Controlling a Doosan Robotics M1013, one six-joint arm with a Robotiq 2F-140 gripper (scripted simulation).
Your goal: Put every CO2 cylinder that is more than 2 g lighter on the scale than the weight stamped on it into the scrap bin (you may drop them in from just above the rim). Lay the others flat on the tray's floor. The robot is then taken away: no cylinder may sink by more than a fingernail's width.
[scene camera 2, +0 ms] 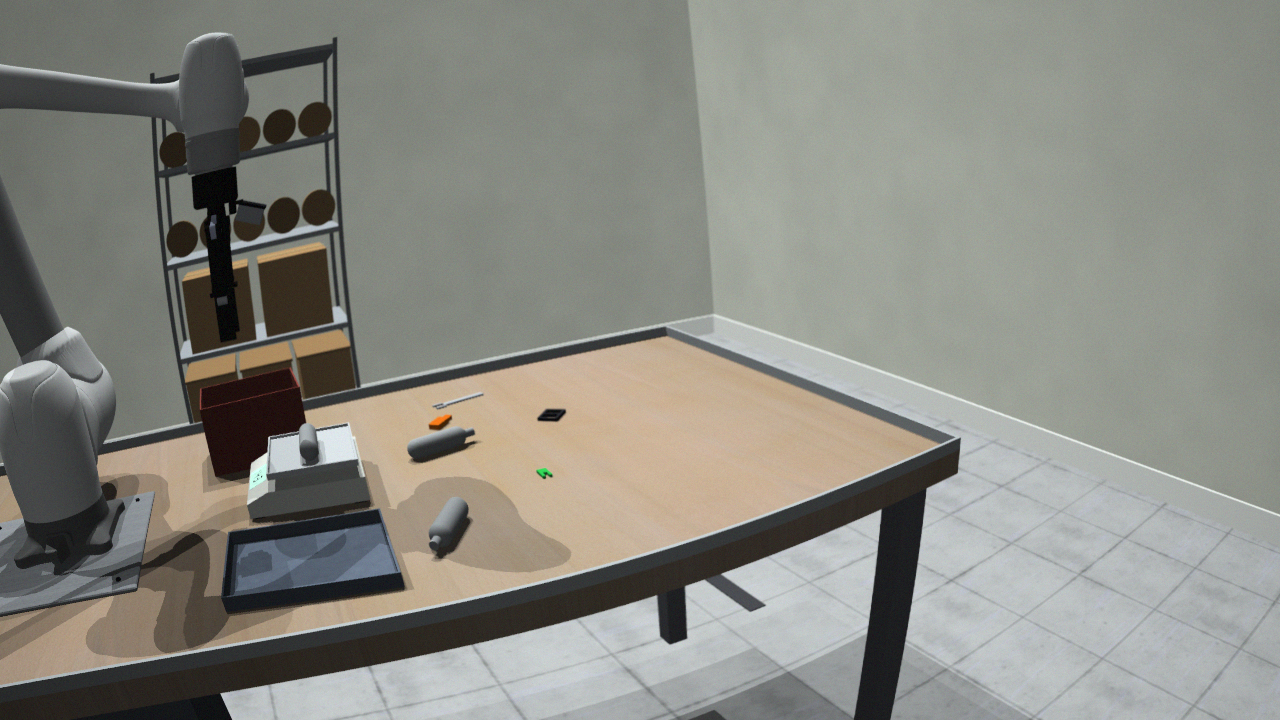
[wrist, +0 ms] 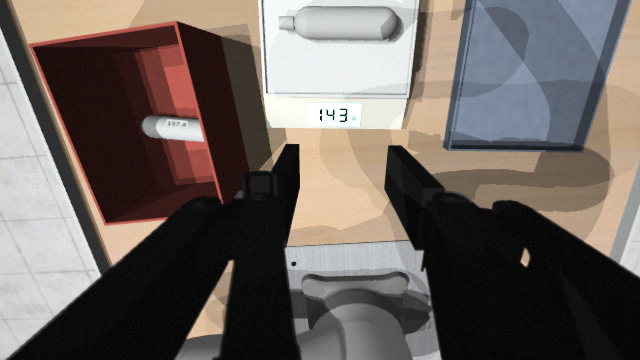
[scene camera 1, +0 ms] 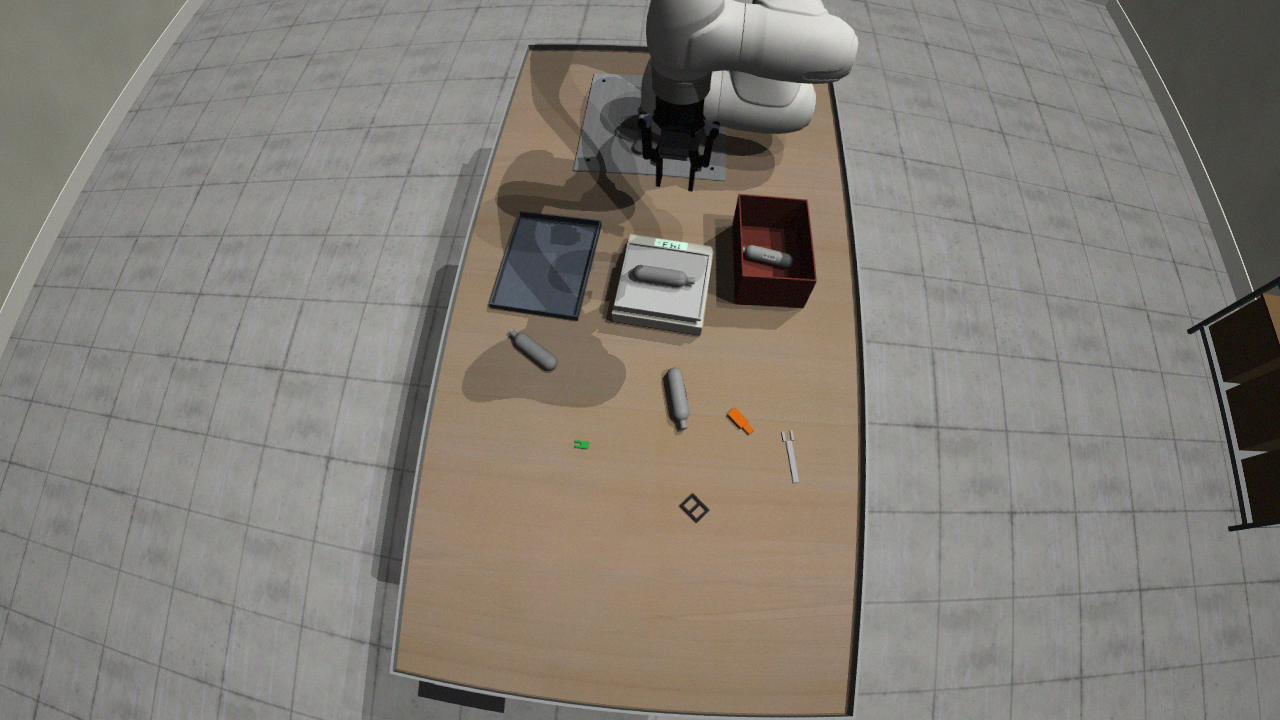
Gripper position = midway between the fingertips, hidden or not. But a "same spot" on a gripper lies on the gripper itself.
My gripper shows in scene camera 2, in the wrist view and in scene camera 1 (675, 183). A dark tray shows in scene camera 2, in the wrist view (526, 83) and in scene camera 1. The same spot on my gripper: (wrist: 578, 292) is (scene camera 2: 224, 261). The same spot on the dark tray: (scene camera 1: 545, 270) is (scene camera 2: 318, 561).
